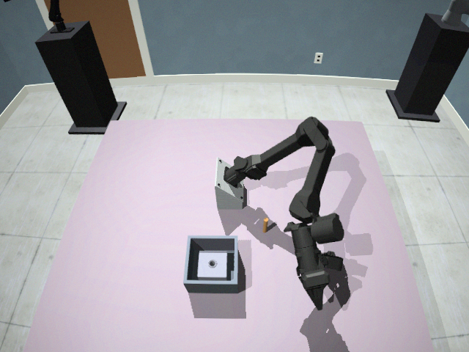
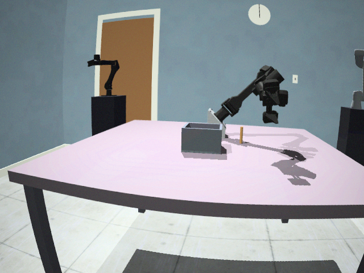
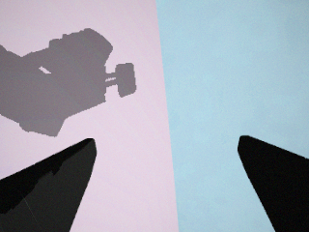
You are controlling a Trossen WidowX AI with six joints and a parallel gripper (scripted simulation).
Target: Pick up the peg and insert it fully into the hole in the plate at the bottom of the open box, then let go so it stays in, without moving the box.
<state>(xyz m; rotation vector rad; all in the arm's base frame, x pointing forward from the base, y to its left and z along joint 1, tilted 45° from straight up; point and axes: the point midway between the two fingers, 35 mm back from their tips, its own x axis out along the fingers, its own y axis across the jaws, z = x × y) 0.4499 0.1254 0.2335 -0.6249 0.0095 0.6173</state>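
Now: the peg 28 cm behind my hand, 12 cm to the right of it and 16 cm below it. Round my hand: pale plate: 12 cm behind, 29 cm to the right, 15 cm below; then grey box: 12 cm behind, 29 cm to the right, 17 cm below.
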